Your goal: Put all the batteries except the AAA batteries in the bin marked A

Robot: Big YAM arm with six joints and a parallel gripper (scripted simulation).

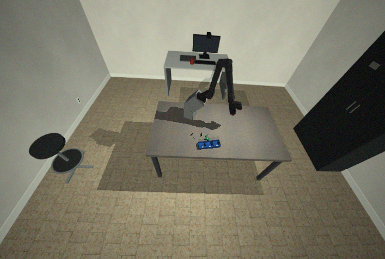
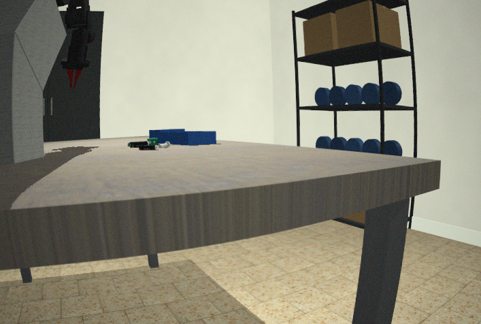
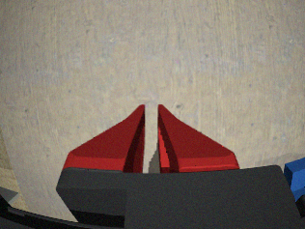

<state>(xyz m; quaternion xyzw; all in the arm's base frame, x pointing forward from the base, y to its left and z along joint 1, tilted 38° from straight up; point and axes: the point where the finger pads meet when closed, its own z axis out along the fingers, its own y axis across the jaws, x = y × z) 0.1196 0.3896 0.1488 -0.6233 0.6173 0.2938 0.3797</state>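
Now: the blue tray 33 cm ahead of my hand, 26 cm to the right of it and 19 cm below it. From my hand the other things lie so: green 9 V battery 25 cm ahead, 29 cm to the right, 20 cm below; then white bolt 25 cm ahead, 42 cm to the right, 20 cm below; then thin green battery 20 cm ahead, 28 cm to the right, 20 cm below.
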